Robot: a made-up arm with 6 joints.
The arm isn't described. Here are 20 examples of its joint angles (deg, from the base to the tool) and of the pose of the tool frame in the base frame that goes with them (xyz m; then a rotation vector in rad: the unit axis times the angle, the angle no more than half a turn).
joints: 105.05 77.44 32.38 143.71 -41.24 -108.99
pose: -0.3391 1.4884 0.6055 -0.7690 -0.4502 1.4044
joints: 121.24 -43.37 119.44 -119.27 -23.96 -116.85
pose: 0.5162 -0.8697 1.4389 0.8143 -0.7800 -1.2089
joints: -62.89 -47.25 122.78 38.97 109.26 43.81
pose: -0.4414 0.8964 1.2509 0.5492 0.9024 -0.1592
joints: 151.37 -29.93 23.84 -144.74 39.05 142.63
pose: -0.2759 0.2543 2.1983 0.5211 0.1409 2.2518
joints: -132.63 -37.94 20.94 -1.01 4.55 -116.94
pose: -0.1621 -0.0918 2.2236 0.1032 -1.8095 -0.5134
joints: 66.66 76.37 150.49 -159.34 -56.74 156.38
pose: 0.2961 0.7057 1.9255 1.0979 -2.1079 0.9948
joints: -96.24 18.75 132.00 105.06 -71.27 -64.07
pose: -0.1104 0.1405 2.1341 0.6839 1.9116 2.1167
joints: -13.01 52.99 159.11 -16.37 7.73 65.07
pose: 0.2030 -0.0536 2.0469 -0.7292 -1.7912 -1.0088
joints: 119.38 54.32 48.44 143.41 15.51 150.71
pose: -0.7459 1.3821 1.3008 0.2963 1.3817 1.7483
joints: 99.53 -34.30 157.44 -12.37 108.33 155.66
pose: 0.1428 -0.7470 1.0258 1.8336 1.4462 -1.0188
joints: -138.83 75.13 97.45 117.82 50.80 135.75
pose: -1.1058 -0.9555 1.4964 1.3513 -1.3687 -1.2635
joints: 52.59 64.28 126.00 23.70 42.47 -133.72
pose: 0.5542 0.7689 2.0206 1.7232 -0.2728 2.4419
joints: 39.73 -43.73 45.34 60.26 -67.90 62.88
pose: -0.1749 -0.2200 2.1970 -1.1537 -0.1412 -0.5224
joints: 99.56 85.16 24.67 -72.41 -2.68 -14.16
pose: -0.2031 1.3328 0.2932 0.2101 1.5973 0.5794
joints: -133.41 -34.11 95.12 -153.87 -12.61 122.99
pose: 0.4978 0.6258 1.9781 -2.0633 -1.0207 -0.5159
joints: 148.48 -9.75 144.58 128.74 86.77 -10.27
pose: 0.5021 -0.3386 1.7298 0.4846 -2.1437 -0.6877
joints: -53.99 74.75 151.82 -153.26 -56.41 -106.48
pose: 0.4004 -0.5316 1.9297 2.0075 1.2641 1.7219
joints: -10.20 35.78 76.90 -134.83 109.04 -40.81
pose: 0.9984 -0.2300 1.9616 -1.9580 1.6515 0.9398
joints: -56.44 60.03 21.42 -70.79 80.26 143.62
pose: 0.6973 -1.2262 0.8724 -1.0212 1.7311 -1.6985
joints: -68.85 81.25 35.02 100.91 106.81 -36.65
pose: 0.5335 -1.2510 0.5736 -0.0761 -0.1190 0.7019
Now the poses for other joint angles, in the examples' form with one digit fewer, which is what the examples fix.
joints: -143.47 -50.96 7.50 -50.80 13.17 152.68
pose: -0.093 0.012 2.150 1.249 -1.337 1.822
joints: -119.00 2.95 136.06 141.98 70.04 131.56
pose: 0.171 0.350 2.029 -0.295 -0.845 -0.866
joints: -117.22 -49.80 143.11 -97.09 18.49 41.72
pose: 0.389 0.964 0.975 -1.798 -1.398 0.992
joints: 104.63 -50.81 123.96 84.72 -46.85 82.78
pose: 0.335 -1.001 1.242 0.088 -0.157 -0.484
